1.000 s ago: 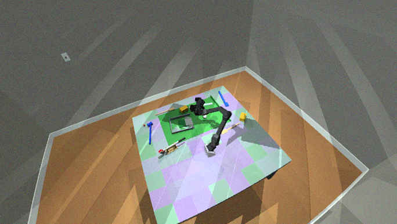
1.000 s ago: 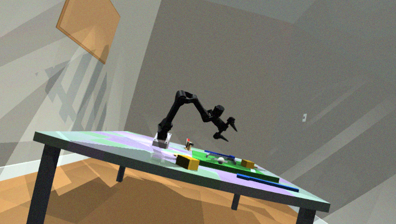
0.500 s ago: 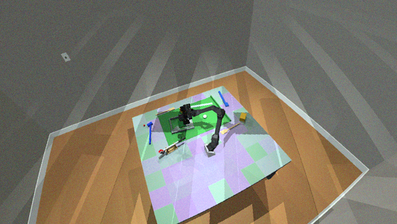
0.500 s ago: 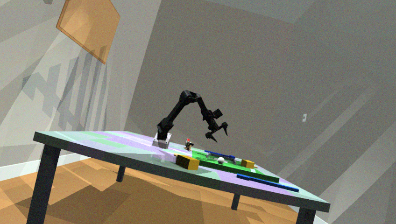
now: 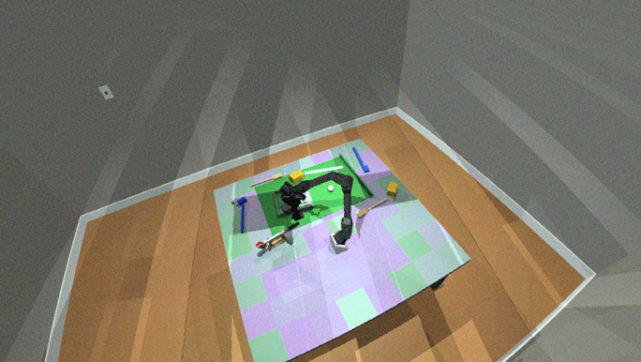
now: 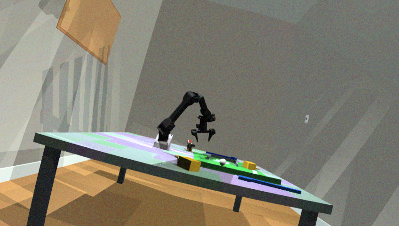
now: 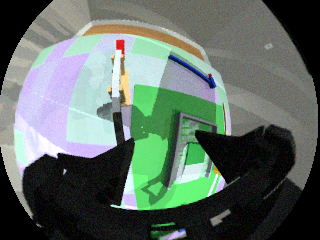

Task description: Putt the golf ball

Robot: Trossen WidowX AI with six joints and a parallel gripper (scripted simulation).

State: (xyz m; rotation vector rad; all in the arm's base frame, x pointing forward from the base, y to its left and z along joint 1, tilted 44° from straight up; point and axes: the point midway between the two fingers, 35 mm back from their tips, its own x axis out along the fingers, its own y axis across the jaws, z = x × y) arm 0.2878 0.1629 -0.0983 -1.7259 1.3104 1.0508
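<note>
Right now my gripper tip is 11 cm to the right of the red putter, 9 cm past it and 5 cm above it. Round my gripper tip: white golf ball (35 cm to the right, 13 cm ahead, 8 cm below); green mat (22 cm to the right, 19 cm ahead, 11 cm below).
</note>
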